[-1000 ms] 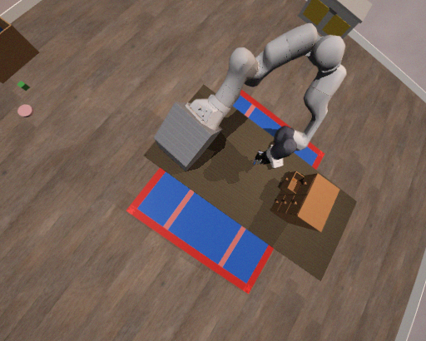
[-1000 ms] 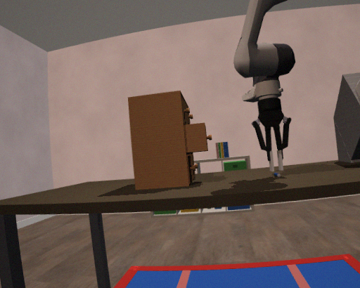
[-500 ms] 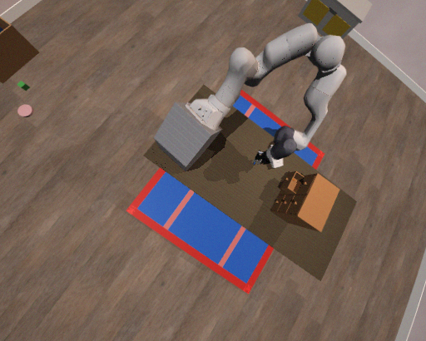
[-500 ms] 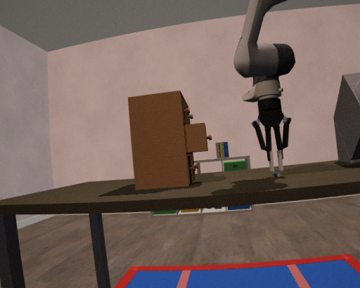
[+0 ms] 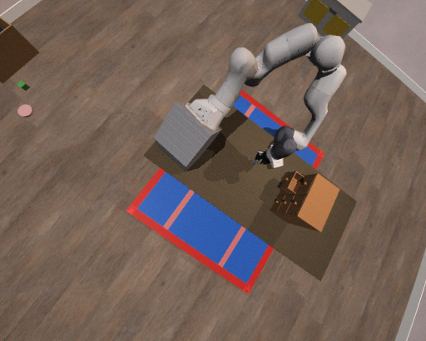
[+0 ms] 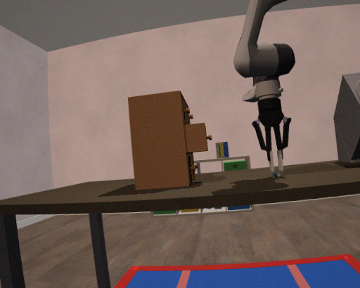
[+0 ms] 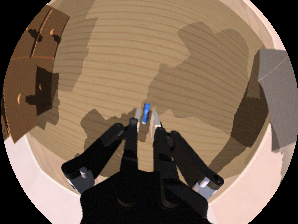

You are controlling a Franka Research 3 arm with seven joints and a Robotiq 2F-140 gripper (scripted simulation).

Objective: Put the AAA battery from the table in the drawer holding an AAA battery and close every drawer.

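Now: the blue AAA battery 5 cm below my hand. Also, from my hand: small orange object (26 cm ahead, 6 cm to the left, 6 cm above); then small green thing (37 cm ahead, 12 cm to the right, 7 cm above).
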